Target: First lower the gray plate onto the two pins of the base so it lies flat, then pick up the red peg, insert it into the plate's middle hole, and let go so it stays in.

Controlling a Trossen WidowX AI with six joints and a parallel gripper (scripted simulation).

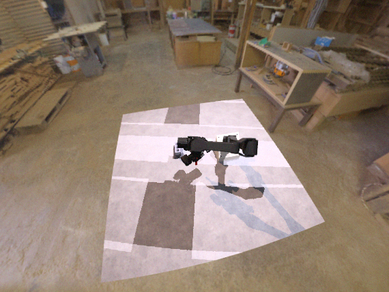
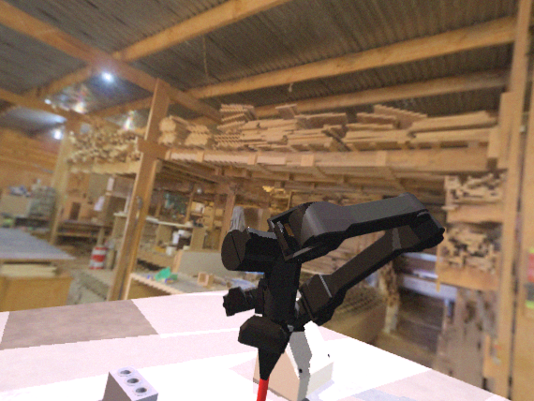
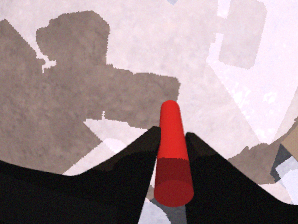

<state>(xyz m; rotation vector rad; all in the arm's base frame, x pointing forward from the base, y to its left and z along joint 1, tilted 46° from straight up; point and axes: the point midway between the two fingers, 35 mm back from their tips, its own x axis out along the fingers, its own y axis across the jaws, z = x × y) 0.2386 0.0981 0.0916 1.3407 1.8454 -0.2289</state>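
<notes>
Right now the gray plate is 120 mm ahead of my gripper tip, 170 mm to the right of it and 70 mm below it. Also, from my gripper tip: base 120 mm ahead, 170 mm to the right, 100 mm below; red peg right at my gripper tip.
</notes>
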